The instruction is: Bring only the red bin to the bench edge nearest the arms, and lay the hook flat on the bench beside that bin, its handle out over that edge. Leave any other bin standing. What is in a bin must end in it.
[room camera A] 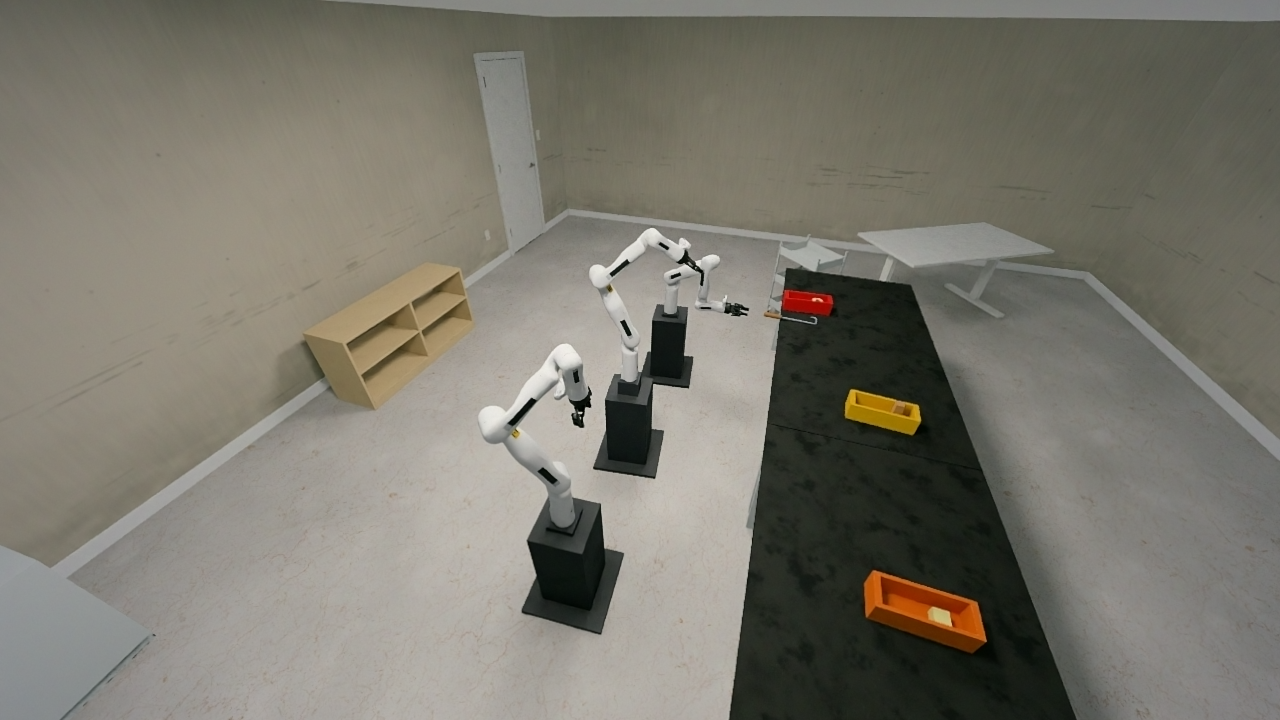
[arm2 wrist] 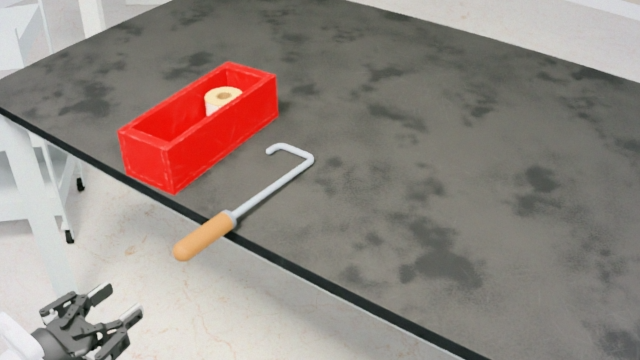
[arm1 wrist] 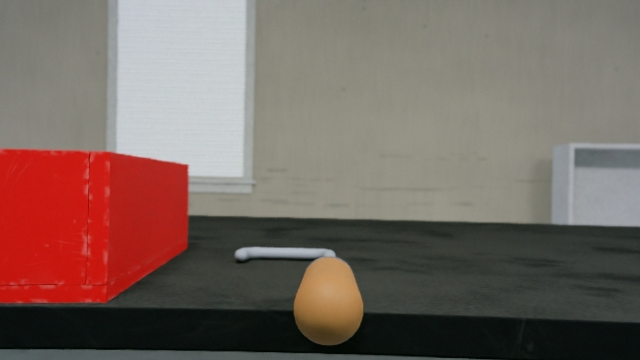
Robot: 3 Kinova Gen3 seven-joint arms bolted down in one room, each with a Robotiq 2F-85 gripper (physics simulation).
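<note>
The red bin (arm1 wrist: 45,220) (arm2 wrist: 220,137) (room camera A: 807,308) stands upright with one short end close to the bench edge. A pale roll (arm2 wrist: 214,100) stands inside it. The hook (arm2 wrist: 270,189) lies flat on the bench beside the bin, a gap between them, its bent end on the bench. Its orange handle (arm1 wrist: 328,305) (arm2 wrist: 202,239) (room camera A: 771,314) sticks out over the edge. Arm1's gripper (arm2 wrist: 121,301) is open and empty, off the bench and short of the handle. Arm2's fingers do not show in its wrist view. In the room view, the far arm's gripper (room camera A: 746,310) points at the handle.
A yellow bin (room camera A: 881,412) and an orange bin (room camera A: 921,611), each holding a small block, stand on the black bench (room camera A: 832,510). The middle arm's gripper (room camera A: 701,279) hangs beside the far arm. The near arm's gripper (room camera A: 580,422) points down. A white cart stands past the bench's far end.
</note>
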